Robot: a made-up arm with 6 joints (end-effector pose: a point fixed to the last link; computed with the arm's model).
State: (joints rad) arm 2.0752 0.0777 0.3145 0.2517 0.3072 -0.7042
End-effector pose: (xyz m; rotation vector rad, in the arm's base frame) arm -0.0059 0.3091 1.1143 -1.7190 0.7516 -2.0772
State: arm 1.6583 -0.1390 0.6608 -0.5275 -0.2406 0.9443
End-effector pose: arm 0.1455 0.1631 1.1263 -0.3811 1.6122 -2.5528
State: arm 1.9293 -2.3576 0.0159 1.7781 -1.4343 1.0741
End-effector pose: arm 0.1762 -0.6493 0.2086 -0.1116 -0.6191 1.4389
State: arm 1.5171 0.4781 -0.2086 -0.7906 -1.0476 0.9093
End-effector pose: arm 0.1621 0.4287 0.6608 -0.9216 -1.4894 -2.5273
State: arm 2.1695 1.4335 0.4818 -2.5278 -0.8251 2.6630
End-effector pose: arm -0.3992 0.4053 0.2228 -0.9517 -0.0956 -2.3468
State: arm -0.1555 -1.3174 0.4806 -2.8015 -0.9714 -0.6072
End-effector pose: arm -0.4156 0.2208 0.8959 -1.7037 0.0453 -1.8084
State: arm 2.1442 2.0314 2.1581 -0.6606 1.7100 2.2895
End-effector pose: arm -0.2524 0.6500 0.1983 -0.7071 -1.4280 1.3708
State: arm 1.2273 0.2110 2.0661 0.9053 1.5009 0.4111
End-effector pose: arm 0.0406 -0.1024 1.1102 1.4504 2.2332 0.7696
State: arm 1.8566 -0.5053 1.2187 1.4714 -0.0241 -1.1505
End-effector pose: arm 0.0853 -0.4334 1.1187 -0.8589 2.5586 -1.2008
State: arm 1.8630 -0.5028 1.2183 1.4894 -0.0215 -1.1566
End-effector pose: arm 0.0846 -0.4314 1.1199 -0.8514 2.5608 -1.2057
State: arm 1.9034 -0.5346 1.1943 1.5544 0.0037 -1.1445
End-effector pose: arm 0.0962 -0.4428 1.1107 -0.7939 2.5865 -1.2005
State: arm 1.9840 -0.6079 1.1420 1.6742 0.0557 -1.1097
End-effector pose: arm 0.1259 -0.4667 1.0875 -0.6777 2.6389 -1.1849
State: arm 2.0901 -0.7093 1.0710 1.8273 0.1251 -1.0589
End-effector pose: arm 0.1727 -0.4914 1.0526 -0.5254 2.7057 -1.1661
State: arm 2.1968 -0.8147 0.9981 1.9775 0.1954 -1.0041
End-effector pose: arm 0.2264 -0.5058 1.0134 -0.3739 2.7689 -1.1526
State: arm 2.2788 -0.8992 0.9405 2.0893 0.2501 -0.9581
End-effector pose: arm 0.2712 -0.5096 0.9798 -0.2578 2.8145 -1.1460
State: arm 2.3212 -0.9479 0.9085 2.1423 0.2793 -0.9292
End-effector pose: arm 0.2969 -0.5100 0.9592 -0.1977 2.8394 -1.1407
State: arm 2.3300 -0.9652 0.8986 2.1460 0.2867 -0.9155
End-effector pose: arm 0.3054 -0.5120 0.9510 -0.1851 2.8490 -1.1329
